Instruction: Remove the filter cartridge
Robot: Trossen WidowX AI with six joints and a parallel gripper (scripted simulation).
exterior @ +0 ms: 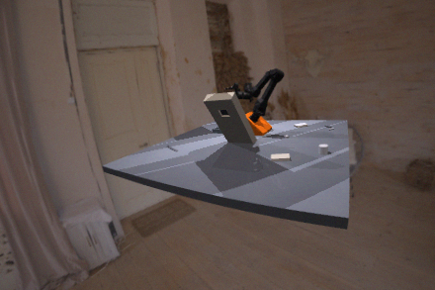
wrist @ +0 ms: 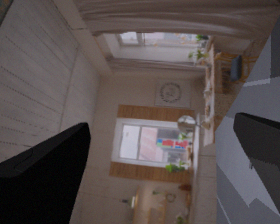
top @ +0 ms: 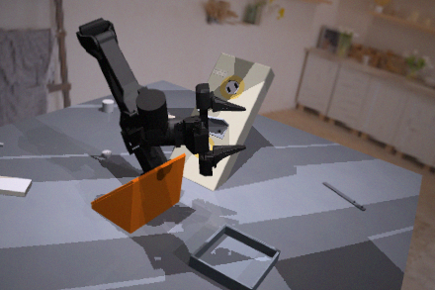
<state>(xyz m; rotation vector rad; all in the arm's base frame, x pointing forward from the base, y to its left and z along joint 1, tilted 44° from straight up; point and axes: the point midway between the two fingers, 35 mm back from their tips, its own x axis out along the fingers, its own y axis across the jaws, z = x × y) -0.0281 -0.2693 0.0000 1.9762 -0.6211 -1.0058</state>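
Right now my gripper tip is 360 mm short of the white round filter cartridge, 220 mm to the right of it and 50 mm above it. The rest, counted from my gripper tip: shallow grey tray: 290 mm below, 60 mm to the right, 50 mm behind; then beige service panel: 320 mm ahead, 220 mm to the left, 130 mm below.
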